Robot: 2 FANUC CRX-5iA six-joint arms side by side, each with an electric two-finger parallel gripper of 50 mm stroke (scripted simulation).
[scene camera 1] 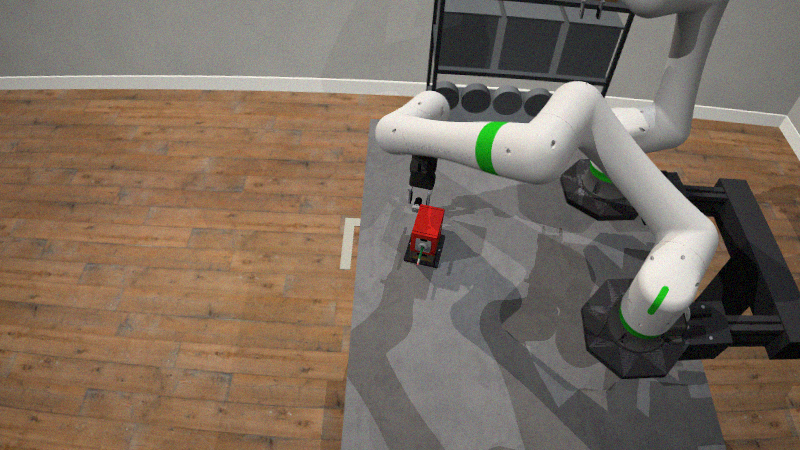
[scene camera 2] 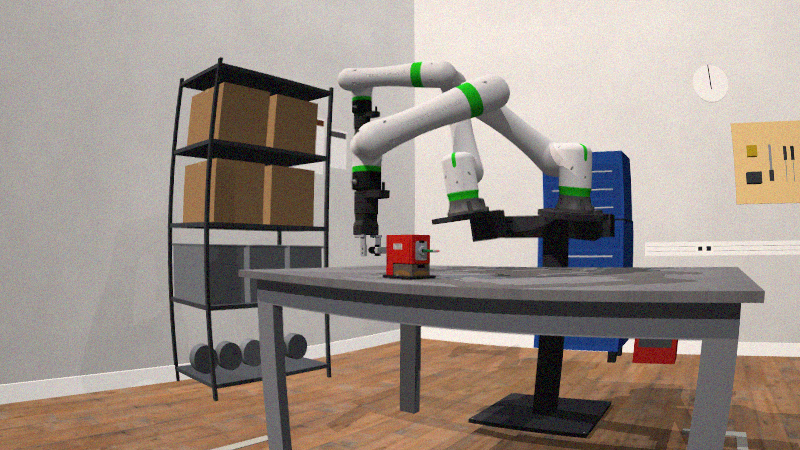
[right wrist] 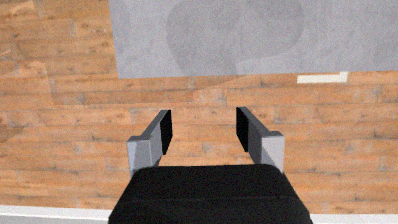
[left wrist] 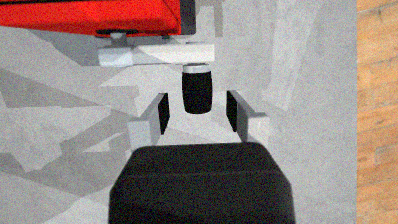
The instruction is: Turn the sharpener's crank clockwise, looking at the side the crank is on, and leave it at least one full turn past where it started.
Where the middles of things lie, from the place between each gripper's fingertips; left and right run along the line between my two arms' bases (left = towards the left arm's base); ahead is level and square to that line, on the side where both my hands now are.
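My left gripper [scene camera 2: 370,255] is 20 mm to the right of the black knob [left wrist: 196,79].
As for my right hand, it's 510 mm short of the black knob, 510 mm to the right of it, and 430 mm above it.
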